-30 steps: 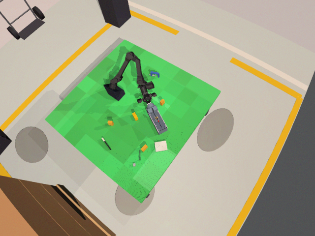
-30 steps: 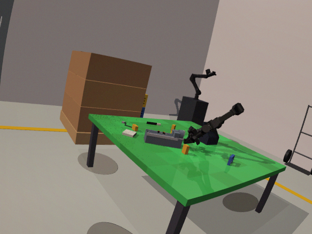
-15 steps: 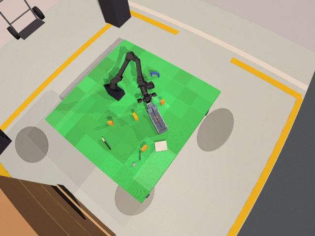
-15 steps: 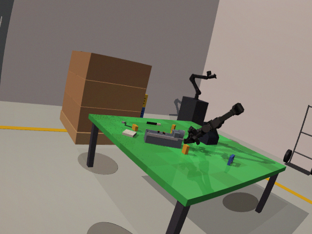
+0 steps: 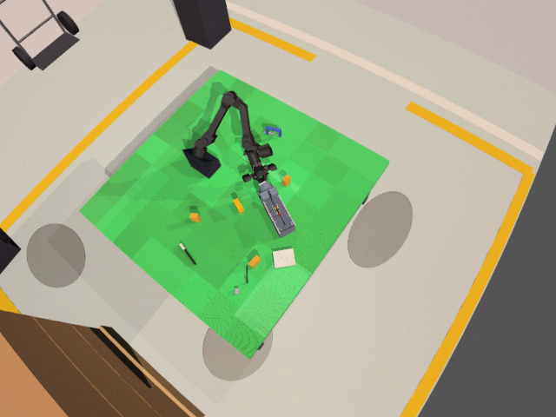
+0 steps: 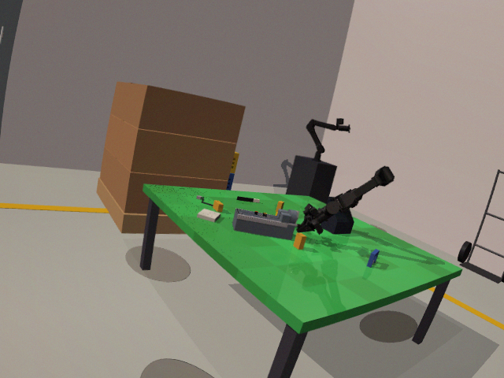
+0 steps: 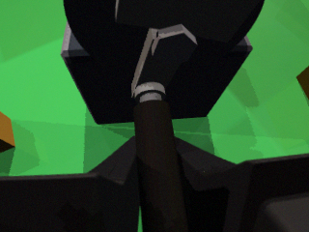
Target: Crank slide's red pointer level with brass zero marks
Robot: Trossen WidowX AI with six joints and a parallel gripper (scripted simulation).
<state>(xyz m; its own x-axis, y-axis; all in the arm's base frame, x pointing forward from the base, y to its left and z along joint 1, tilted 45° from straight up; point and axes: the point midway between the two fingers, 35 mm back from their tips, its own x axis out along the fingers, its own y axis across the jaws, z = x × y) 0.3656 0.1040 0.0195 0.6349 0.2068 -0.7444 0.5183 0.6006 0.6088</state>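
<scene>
Now: gripper tip 2 cm past the dark handle, 1 cm to the right of it and 3 cm below it. Round my gripper tip: blue bracket 18 cm behind, 33 cm to the left; then red pointer 17 cm ahead, 11 cm to the right, 5 cm above; then white pad 30 cm ahead, 27 cm to the right, 2 cm below.
</scene>
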